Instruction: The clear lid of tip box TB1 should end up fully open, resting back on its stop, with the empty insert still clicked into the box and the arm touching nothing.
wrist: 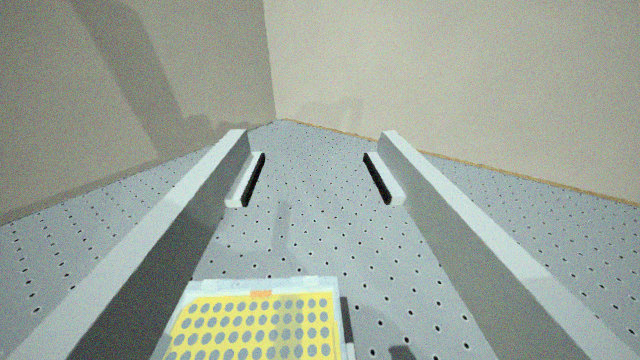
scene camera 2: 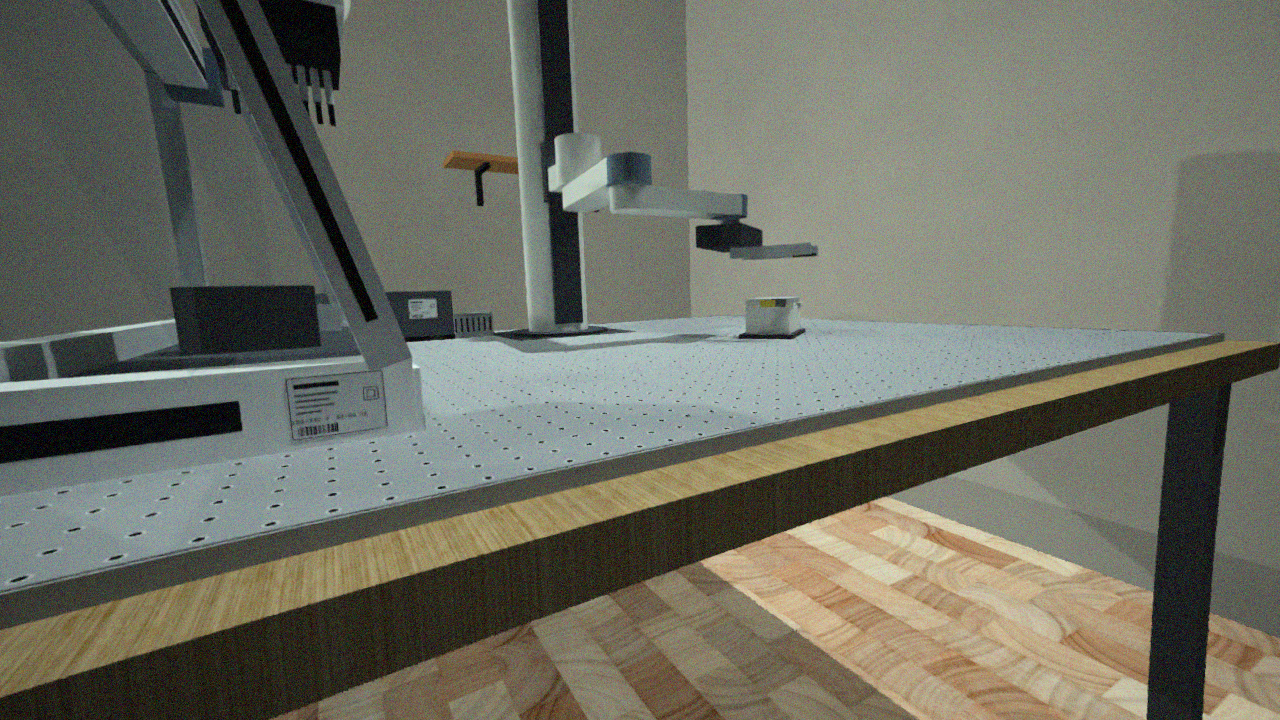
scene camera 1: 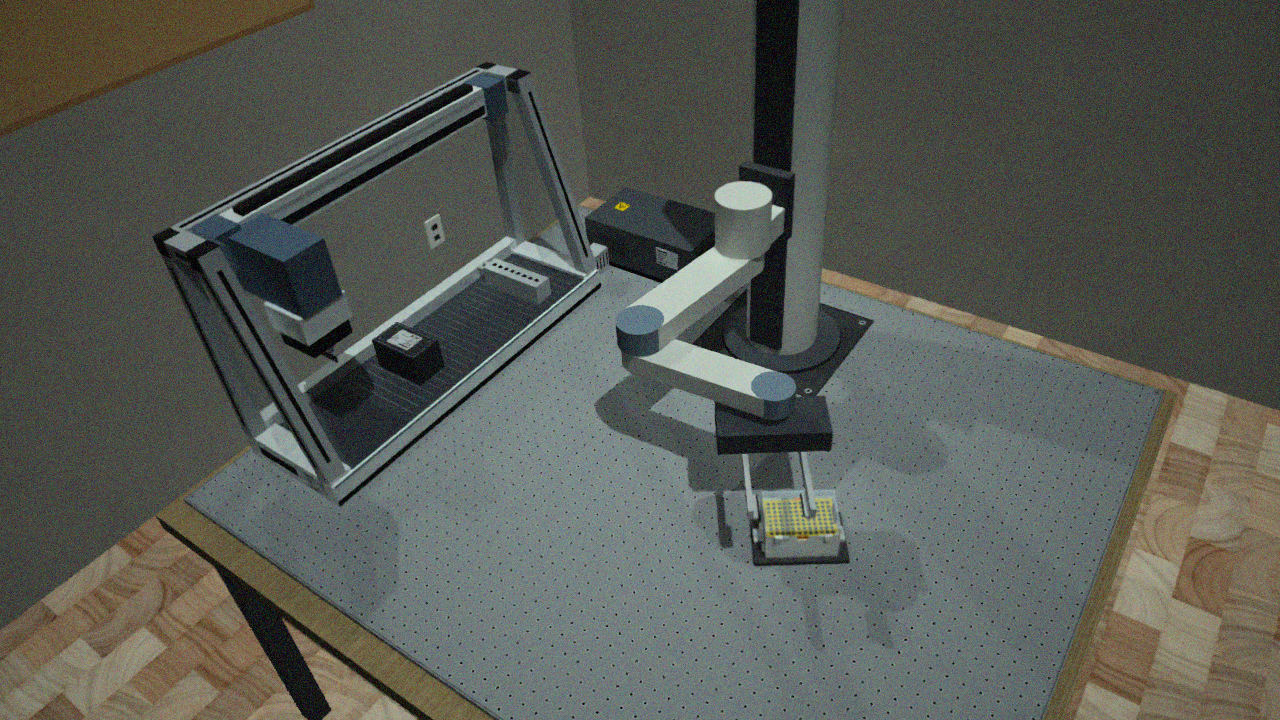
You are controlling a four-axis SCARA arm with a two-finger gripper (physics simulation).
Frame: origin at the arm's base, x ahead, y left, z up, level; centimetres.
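Seen in the pictures: gripper, fingertip midpoint: [wrist: 315,144] [scene camera 2: 814,249] [scene camera 1: 781,514]; arm's base, origin of the base link: [scene camera 1: 780,340].
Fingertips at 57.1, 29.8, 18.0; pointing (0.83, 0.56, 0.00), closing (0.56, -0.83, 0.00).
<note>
Pixels of each thing's top centre, then the offset from my fingertips to it, as dx, dy, dz. "spot": a spot on its surface instead. Level surfaces: height alone.
- Tip box TB1, middle of its top: [wrist: 240,357] [scene camera 1: 800,509] [scene camera 2: 773,297] -9.5, -1.1, -9.0
- thin dark base, surface spot: [scene camera 1: 801,561] spot: -5.2, +1.6, -15.9
- clear lid, surface spot: [wrist: 327,286] spot: -3.6, -3.5, -9.0
- gantry frame, surface spot: [scene camera 1: 384,471] spot: +17.3, -74.3, -16.7
- hanging pipette head, surface spot: [scene camera 1: 288,264] spot: +20.1, -76.2, +31.3
- black block, surface spot: [scene camera 1: 409,351] spot: -2.0, -83.7, -4.8
- perforated table, its level: dz -16.6
- dark case, surface spot: [scene camera 1: 650,221] spot: -66.9, -70.0, -5.2
Tip box TB1 [scene camera 1: 801,547] [scene camera 2: 771,317] is white and stands upright on a thin dark base [scene camera 1: 801,561], right of centre in both scene views. Its yellow perforated insert [scene camera 1: 793,519] [wrist: 255,327] sits level inside the box, with an orange tab at the edge. The clear lid [wrist: 327,286] appears down over the insert; its outline is faint. My gripper [scene camera 1: 782,514] [scene camera 2: 805,251] [wrist: 315,144] is shut with a gap between its pads and holds nothing. Its long fingers extend above the box, apart from it in scene camera 2. Finger shadows fall on the table.
A gantry frame [scene camera 1: 384,471] with a hanging pipette head [scene camera 1: 288,264] and a black block [scene camera 1: 409,351] stands at the left of the perforated table [scene camera 1: 537,555]. A dark case [scene camera 1: 650,221] is at the back. The arm's column [scene camera 1: 810,179] rises behind the box.
</note>
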